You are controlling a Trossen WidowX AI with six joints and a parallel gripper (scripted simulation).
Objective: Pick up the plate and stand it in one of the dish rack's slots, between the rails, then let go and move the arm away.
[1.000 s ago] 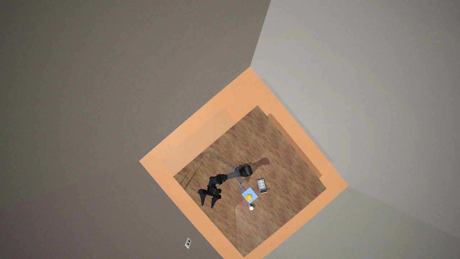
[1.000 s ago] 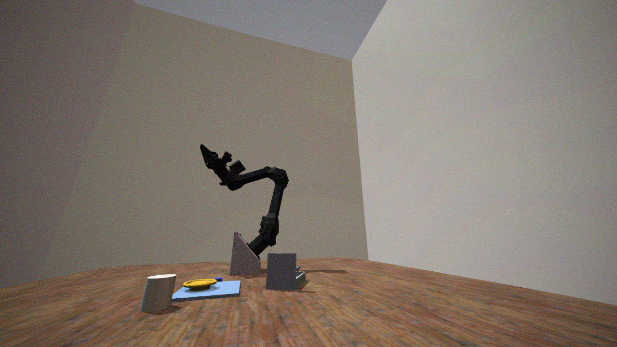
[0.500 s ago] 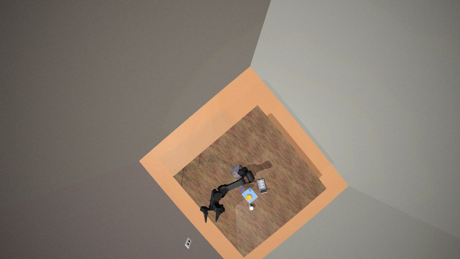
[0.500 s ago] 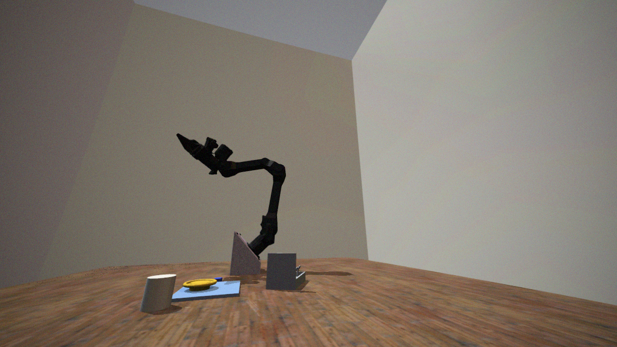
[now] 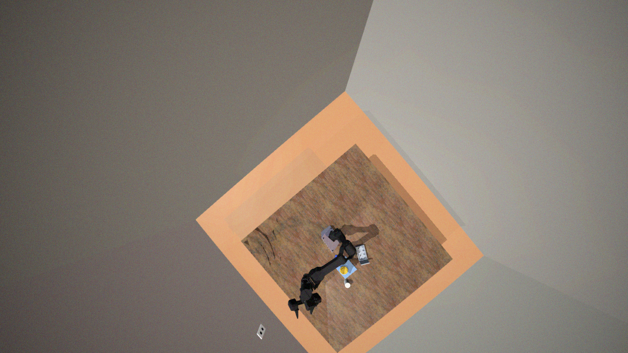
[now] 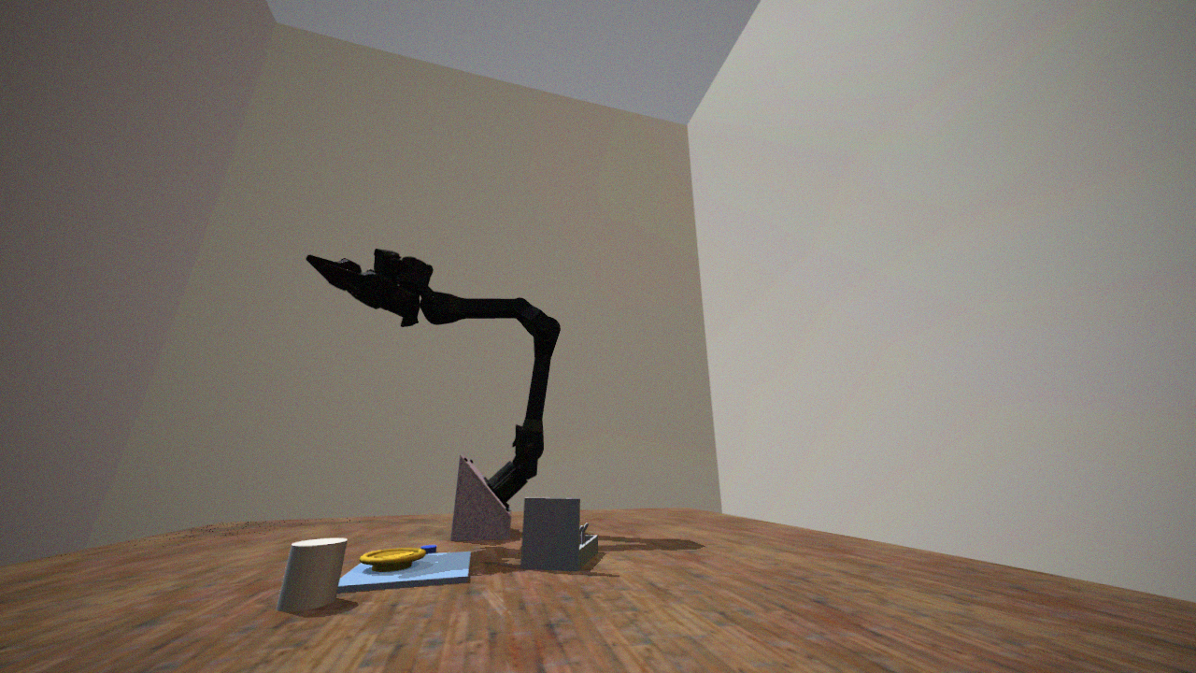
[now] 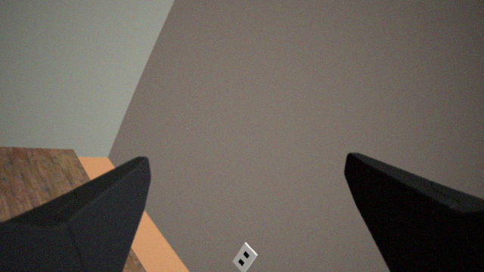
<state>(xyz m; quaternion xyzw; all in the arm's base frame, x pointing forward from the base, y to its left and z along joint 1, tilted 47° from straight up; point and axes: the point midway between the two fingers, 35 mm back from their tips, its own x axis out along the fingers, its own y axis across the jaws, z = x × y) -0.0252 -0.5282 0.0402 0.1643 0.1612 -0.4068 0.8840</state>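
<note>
My gripper tip is 210 mm short of the yellow plate, 210 mm to the right of it and 460 mm above it. From my gripper tip the other things lie so: cream cylinder 310 mm ahead, 150 mm to the left, 450 mm below; blue bar 90 mm ahead, 230 mm to the left, 480 mm below; light blue mat 210 mm ahead, 230 mm to the left, 480 mm below.
</note>
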